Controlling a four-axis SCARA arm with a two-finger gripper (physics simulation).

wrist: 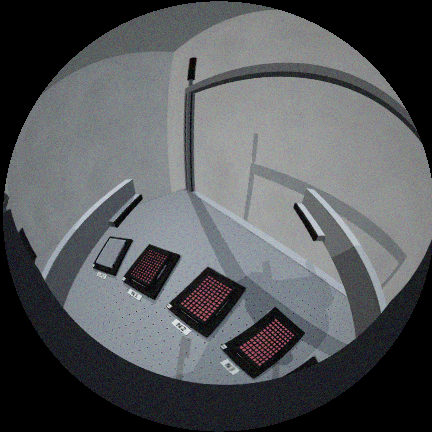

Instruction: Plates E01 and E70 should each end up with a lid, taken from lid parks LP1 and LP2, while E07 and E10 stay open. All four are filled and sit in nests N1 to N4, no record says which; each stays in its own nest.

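Places are measured from the arm's base along level axes (x down, y back, z left), in metres.
Pixels of known places: gripper, fingertip midpoint: (216, 189).
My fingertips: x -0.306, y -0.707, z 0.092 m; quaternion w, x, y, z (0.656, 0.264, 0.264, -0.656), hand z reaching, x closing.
Observation:
For each thing: its middle in the pictures, then the offset to it from my fingertips. Level surfaces: height alone.
- plate with red wells, body centre: (148, 265) dx +0.274, dy +0.072, dz +0.199 m
- second red-welled plate, body centre: (206, 297) dx +0.274, dy -0.006, dz +0.032 m
- third red-welled plate, body centre: (267, 342) dx +0.274, dy -0.022, dz -0.150 m
- lid park, body centre: (110, 252) dx +0.283, dy +0.189, dz +0.336 m
- pale grey panel, body centre: (110, 251) dx +0.279, dy +0.189, dz +0.336 m
- perforated deck, surface height: dx +0.293 m
My gripper (216, 189) is open, with its two fingers wide apart and nothing between them, above the deck. Below it, a plate with red wells (147, 265) sits in the dark nest labelled N1. A second red-welled plate (206, 298) sits in the nest labelled N2, and a third red-welled plate (267, 342) in the nest labelled N3. The small white tags at the plates' corners are too small to read. Whether clear lids cover these plates I cannot tell. A lid park (120, 261) with a pale grey panel (111, 251) stands left of N1; its label is blurred. N4 does not show.
The perforated deck (150, 345) carries the nests, with white label cards in front of them. A dark upright post (190, 140) stands at the back corner and joins a curved-looking rail (285, 70). A low pale edge (270, 233) borders the deck. Shadows fall on deck and wall.

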